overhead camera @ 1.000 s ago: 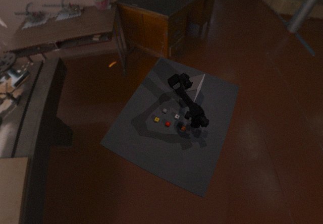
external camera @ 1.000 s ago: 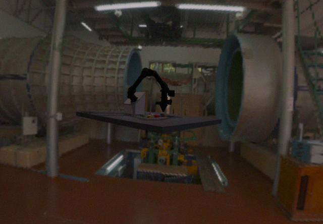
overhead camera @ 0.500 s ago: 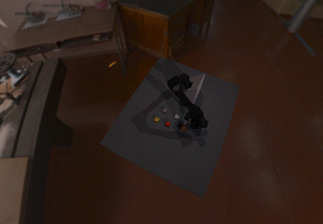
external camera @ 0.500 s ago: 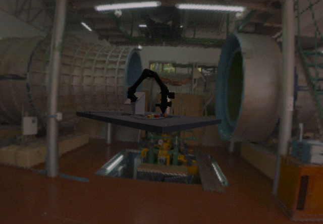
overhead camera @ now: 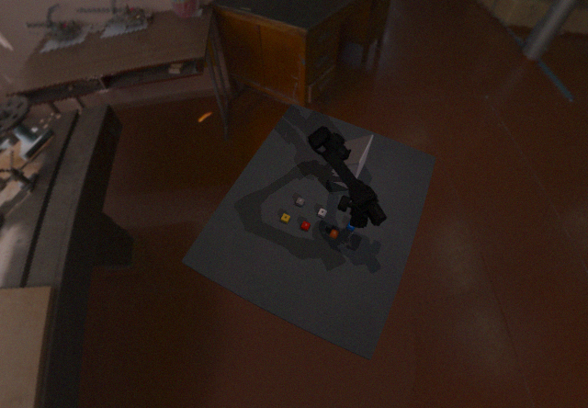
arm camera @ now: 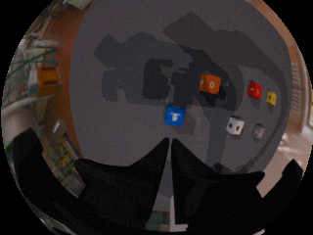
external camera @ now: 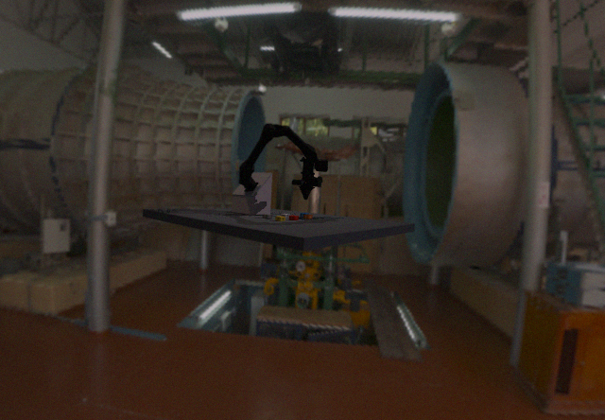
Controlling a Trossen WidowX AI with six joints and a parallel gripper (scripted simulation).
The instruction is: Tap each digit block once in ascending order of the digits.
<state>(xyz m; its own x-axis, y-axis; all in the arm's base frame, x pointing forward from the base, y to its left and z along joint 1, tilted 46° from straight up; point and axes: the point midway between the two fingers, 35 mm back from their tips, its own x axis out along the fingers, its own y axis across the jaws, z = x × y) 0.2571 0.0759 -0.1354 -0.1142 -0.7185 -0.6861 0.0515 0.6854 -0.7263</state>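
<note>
The grey block is 270 mm to the right of my gripper tip, 80 mm below it and 20 mm behind it. Also, from my gripper tip: orange block 80 mm below, 70 mm to the right, 70 mm ahead; then blue block 80 mm below, 10 mm to the right; then white block 160 mm to the right, 80 mm below, 10 mm behind.
</note>
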